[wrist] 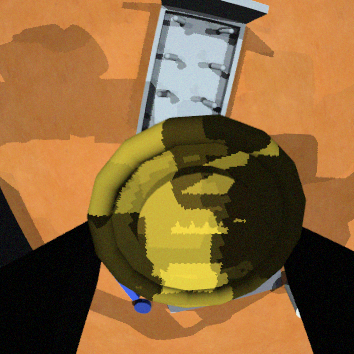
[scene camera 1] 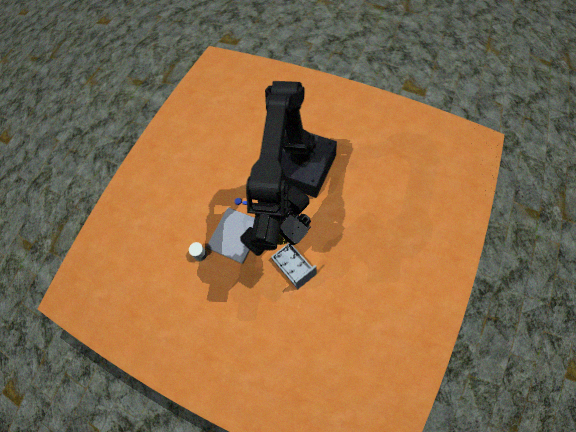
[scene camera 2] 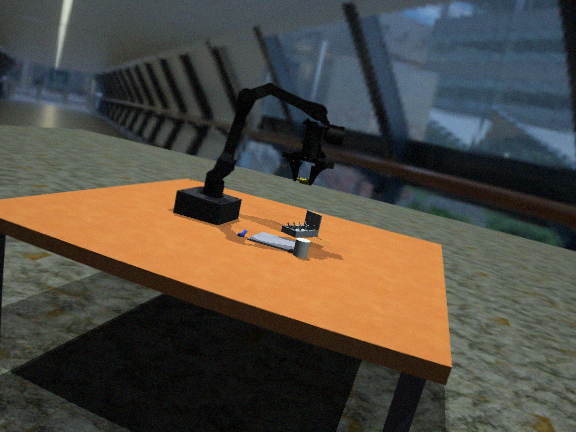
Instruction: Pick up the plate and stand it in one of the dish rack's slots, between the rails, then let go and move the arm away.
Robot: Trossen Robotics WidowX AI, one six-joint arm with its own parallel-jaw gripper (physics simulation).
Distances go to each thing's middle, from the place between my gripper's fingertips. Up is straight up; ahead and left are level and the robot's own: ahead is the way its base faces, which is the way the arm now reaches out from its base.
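The grey mat (scene camera 1: 225, 240) is 170 mm to the right of my hand, 30 mm ahead of it and 180 mm below it. As for the grey dish rack (scene camera 1: 288, 259), my hand is 10 mm short of it and 40 mm to the right of it, and my hand is 150 mm above the rack.
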